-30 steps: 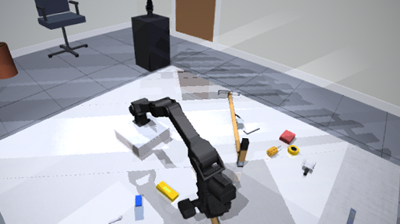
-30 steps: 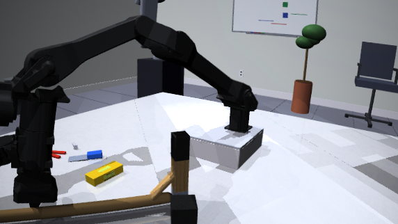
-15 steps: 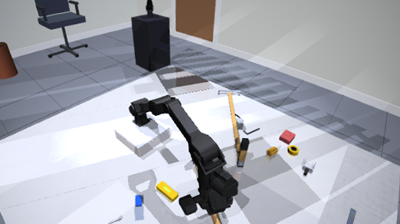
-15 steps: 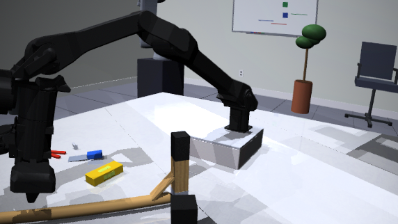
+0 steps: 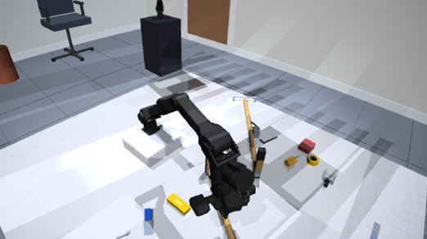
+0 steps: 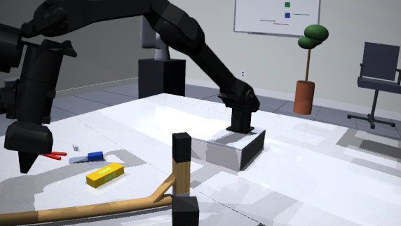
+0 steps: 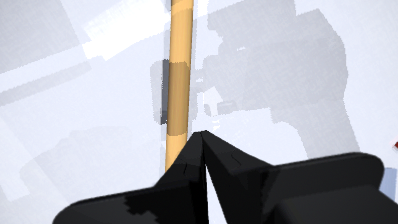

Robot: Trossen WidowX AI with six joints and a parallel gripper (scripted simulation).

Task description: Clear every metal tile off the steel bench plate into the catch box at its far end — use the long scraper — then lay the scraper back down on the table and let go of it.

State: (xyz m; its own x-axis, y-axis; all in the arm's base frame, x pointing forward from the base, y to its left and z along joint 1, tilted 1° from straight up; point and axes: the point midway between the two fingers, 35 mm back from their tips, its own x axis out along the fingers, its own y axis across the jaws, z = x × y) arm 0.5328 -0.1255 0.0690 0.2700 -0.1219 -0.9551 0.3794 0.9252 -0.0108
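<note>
My gripper tip is 3 cm above the long scraper, 2 cm short of it and 1 cm to the right of it. From my gripper tip the other things lie so: yellow level (18 cm behind, 8 cm below, 2 cm to the right); then orange piece (45 cm to the left, 8 cm below, 1 cm ahead); then blue-tipped block (21 cm behind, 14 cm to the right, 9 cm below).
</note>
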